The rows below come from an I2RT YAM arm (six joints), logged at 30 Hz.
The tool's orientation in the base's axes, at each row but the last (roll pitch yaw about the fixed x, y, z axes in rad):
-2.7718 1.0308 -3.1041
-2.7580 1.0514 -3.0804
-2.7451 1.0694 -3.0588
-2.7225 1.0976 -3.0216
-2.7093 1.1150 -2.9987
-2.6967 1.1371 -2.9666
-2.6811 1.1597 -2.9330
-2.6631 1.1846 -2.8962
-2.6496 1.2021 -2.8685
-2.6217 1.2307 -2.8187
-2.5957 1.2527 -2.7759
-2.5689 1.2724 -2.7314
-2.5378 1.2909 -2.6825
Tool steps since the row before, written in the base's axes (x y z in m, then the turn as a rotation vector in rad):
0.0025 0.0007 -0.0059 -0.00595 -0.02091 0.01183
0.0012 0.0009 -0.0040 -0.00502 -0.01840 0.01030
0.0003 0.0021 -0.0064 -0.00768 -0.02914 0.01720
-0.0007 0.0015 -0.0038 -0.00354 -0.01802 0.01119
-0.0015 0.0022 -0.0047 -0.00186 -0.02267 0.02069
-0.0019 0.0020 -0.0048 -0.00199 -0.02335 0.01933
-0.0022 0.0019 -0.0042 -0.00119 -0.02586 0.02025
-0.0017 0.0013 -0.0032 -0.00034 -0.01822 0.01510
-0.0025 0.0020 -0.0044 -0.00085 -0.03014 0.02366
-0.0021 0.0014 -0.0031 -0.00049 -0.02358 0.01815
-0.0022 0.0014 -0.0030 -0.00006 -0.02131 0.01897
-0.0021 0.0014 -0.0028 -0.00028 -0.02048 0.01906
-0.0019 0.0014 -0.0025 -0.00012 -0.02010 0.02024
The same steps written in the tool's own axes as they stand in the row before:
0.0038 0.0024 0.0046 -0.00669 -0.02356 -0.00358
0.0029 0.0019 0.0025 -0.00590 -0.02065 -0.00292
0.0054 0.0033 0.0024 -0.01025 -0.03280 -0.00480
0.0036 0.0020 0.0005 -0.00738 -0.02008 -0.00216
0.0047 0.0026 -0.0001 -0.01635 -0.02586 -0.00311
0.0050 0.0023 -0.0004 -0.01501 -0.02629 -0.00252
0.0046 0.0021 -0.0010 -0.01596 -0.02870 -0.00147
0.0035 0.0015 -0.0008 -0.01220 -0.02026 -0.00086
0.0048 0.0022 -0.0014 -0.01885 -0.03335 -0.00127
0.0034 0.0015 -0.0014 -0.01446 -0.02600 -0.00072
0.0033 0.0015 -0.0015 -0.01562 -0.02386 -0.00098
0.0031 0.0015 -0.0016 -0.01574 -0.02309 -0.00136
0.0027 0.0015 -0.0015 -0.01696 -0.02288 -0.00153

